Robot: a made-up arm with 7 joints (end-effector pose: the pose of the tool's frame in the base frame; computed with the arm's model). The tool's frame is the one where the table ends.
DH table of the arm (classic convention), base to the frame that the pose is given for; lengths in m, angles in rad. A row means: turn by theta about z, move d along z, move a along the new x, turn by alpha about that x. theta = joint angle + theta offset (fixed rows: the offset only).
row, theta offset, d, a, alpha
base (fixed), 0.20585, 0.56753, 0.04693, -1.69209
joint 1, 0.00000, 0.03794, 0.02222, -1.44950
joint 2, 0.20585, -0.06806, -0.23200, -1.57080
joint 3, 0.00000, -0.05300, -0.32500, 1.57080
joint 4, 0.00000, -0.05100, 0.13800, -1.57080
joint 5, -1.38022, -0.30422, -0.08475, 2.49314
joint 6, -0.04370, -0.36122, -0.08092, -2.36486
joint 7, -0.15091, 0.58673, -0.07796, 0.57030
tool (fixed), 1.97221, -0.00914, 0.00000, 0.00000
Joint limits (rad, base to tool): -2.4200..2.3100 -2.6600..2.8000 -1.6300..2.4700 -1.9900..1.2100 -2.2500..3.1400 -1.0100..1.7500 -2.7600..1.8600
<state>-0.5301 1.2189 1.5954 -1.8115 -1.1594 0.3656 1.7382</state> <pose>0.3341 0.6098 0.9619 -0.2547 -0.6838 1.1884</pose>
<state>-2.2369 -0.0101 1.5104 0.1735 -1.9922 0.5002 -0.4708</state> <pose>0.1458 -0.4678 0.6134 1.6939 -1.3128 0.7122</pose>
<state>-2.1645 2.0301 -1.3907 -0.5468 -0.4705 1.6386 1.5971</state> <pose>0.3411 -0.2144 0.8646 -2.4031 0.8097 -1.3734</pose>
Working (the frame after each row of the table, in the pose's form):
after base (fixed): 0.0459 0.0096 0.5675 -1.6855 -0.1741 0.1542
after joint 1: 0.0256 0.0461 0.5812 -1.3555 -0.4594 -2.5924
after joint 2: -0.1623 0.1907 0.6283 -2.1352 1.1814 0.0769
after joint 3: -0.4556 0.0893 0.5182 -0.9522 -0.5572 -0.0293
after joint 4: -0.3508 0.0327 0.6045 -2.1938 -0.2484 -1.1530
after joint 5: -0.5055 -0.2210 0.7114 -0.7387 -1.8684 1.3454
after joint 6: -0.2180 -0.0448 0.8641 0.3452 1.5187 0.0985
after joint 7: 0.3489 -0.2148 0.8599 1.8065 1.4053 0.9654

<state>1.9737 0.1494 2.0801 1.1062 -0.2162 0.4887 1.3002</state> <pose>-0.4292 -0.1880 1.2486 0.1471 -1.7392 0.3689</pose>
Working (the frame after each row of the table, in the pose's form):
after base (fixed): 0.0459 0.0096 0.5675 -1.6855 -0.1741 0.1542
after joint 1: 0.0302 0.0423 0.5426 1.6663 -0.1305 -2.4565
after joint 2: 0.1646 0.1642 0.7025 0.5248 1.0966 -1.5722
after joint 3: -0.1586 0.1207 0.6564 2.6318 0.3451 0.1776
after joint 4: -0.0826 0.0547 0.7637 1.1072 -0.8950 -0.3363
after joint 5: 0.1354 0.2815 0.7919 -1.4478 1.4197 0.6747
after joint 6: 0.0726 -0.0153 1.0040 1.4845 0.2257 -2.1354
after joint 7: -0.4377 -0.1909 1.2472 1.6296 -0.8908 -1.0602

